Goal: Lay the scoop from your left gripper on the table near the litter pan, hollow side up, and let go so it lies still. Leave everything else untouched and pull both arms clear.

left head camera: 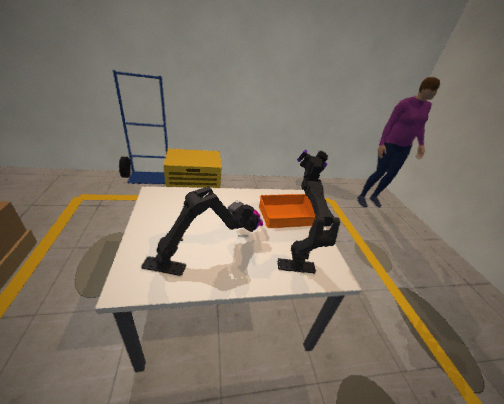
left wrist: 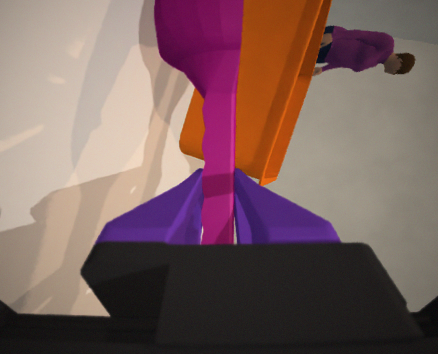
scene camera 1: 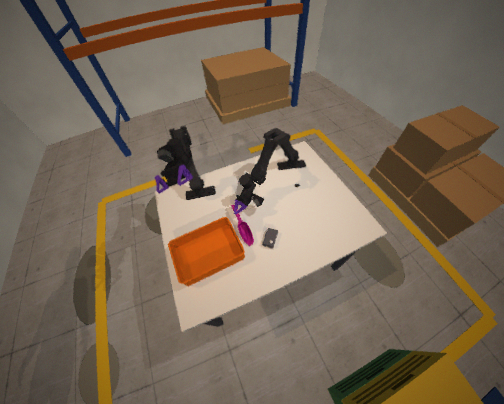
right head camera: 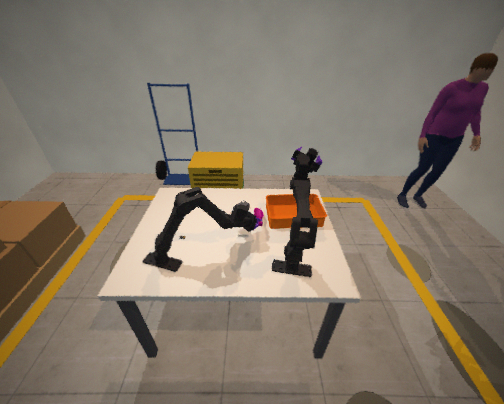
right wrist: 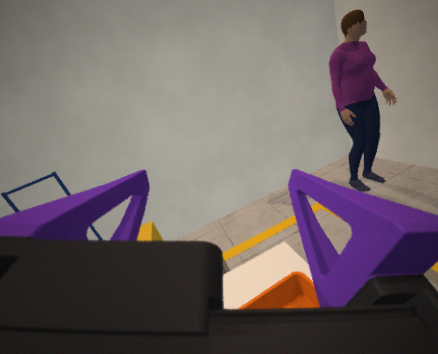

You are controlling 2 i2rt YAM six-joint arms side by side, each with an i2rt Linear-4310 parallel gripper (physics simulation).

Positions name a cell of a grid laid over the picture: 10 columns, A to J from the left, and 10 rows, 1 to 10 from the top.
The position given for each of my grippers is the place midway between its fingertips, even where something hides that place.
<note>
In view: my left gripper (left wrist: E6), my right gripper (right wrist: E6) and an orange litter pan (scene camera 1: E7).
The orange litter pan shows as well in the left head camera view (left head camera: F6), in the left wrist view (left wrist: G2), in the right head camera view (right head camera: F6) and in the right wrist view (right wrist: G9).
</note>
